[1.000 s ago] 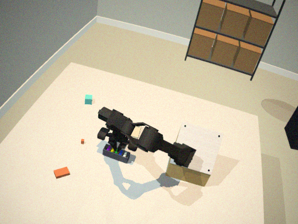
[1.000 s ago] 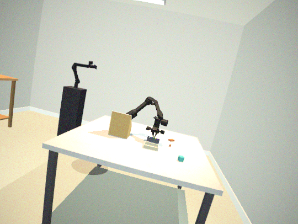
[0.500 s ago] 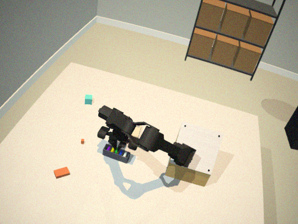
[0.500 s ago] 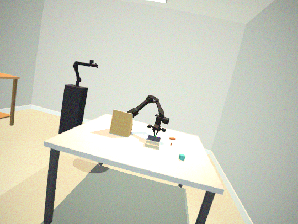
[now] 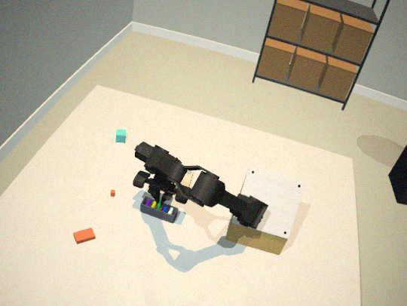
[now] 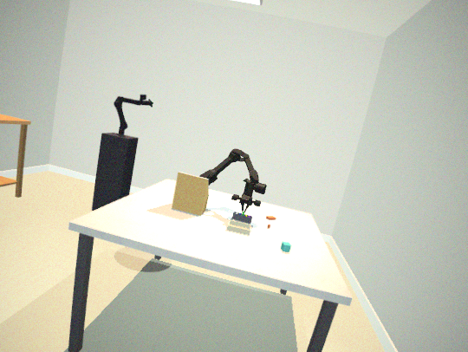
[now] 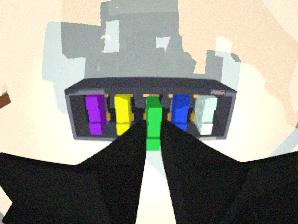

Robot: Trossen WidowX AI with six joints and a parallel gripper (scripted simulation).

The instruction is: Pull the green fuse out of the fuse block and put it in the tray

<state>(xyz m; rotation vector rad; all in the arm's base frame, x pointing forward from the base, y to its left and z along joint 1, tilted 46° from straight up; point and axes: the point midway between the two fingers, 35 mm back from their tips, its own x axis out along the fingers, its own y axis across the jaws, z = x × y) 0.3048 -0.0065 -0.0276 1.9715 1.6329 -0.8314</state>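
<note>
Right now my gripper tip is 2 cm past the tray, 18 cm to the left of it and 5 cm above it. Round my gripper tip: flat orange block (21 cm ahead, 17 cm to the left, 5 cm below); then green fuse (1 cm below); then small orange cube (18 cm ahead, 3 cm to the right, 4 cm below).
</note>
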